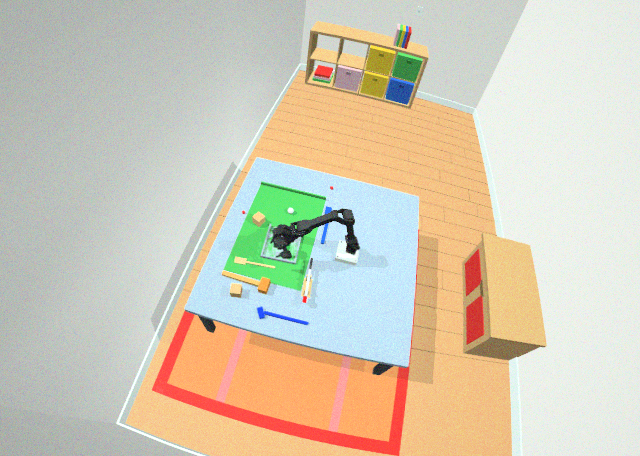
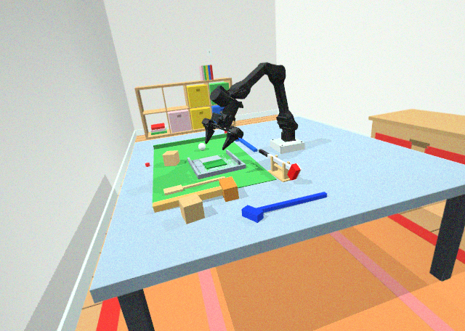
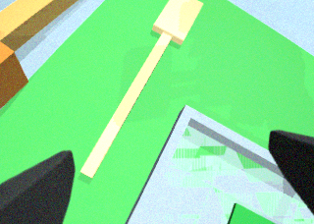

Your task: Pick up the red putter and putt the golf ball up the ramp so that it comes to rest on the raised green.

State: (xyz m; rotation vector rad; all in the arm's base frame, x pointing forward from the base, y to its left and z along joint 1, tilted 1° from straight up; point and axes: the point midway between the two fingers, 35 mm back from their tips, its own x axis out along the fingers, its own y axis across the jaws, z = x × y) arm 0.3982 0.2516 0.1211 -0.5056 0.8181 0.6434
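My gripper tip is 250 mm past the red putter, 80 mm above it and 60 mm to the right of it. Round my gripper tip: wooden rack 250 mm behind, 100 mm below, 80 mm to the left; then white golf ball 390 mm to the right, 110 mm below, 60 mm ahead; then green mat 220 mm to the right, 140 mm below, 60 mm ahead.
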